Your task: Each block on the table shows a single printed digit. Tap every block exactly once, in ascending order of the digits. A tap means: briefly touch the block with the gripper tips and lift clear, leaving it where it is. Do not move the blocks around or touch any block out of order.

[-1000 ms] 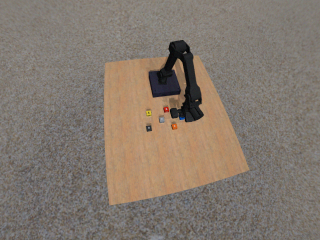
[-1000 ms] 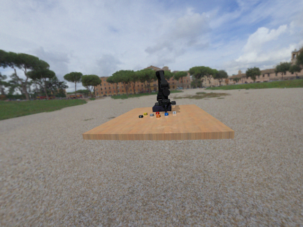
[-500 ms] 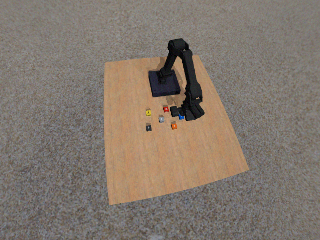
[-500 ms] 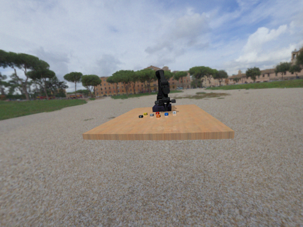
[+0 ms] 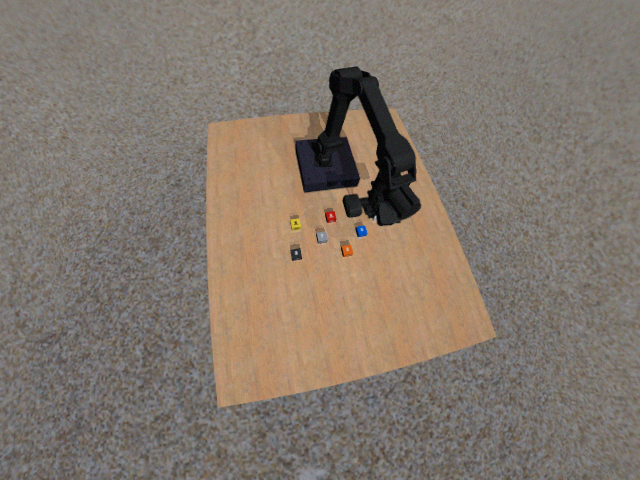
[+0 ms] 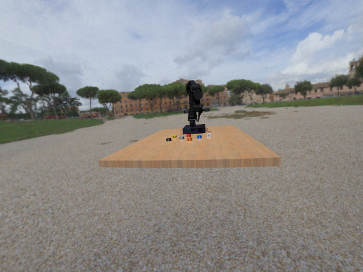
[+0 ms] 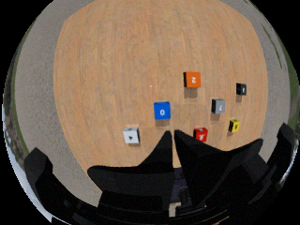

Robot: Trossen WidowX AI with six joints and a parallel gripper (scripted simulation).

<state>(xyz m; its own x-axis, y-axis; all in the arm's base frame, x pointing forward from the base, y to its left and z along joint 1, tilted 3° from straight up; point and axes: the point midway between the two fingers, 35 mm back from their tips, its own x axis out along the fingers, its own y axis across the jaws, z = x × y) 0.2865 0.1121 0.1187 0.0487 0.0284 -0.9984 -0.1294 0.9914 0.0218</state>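
Right now the orange block is 60 mm ahead of my gripper tip, 60 mm to the right of it and 120 mm below it. Also, from my gripper tip: white block 70 mm behind, 70 mm to the left, 120 mm below; red block 70 mm behind, 100 mm to the right, 120 mm below; blue block 10 mm behind, 120 mm below.
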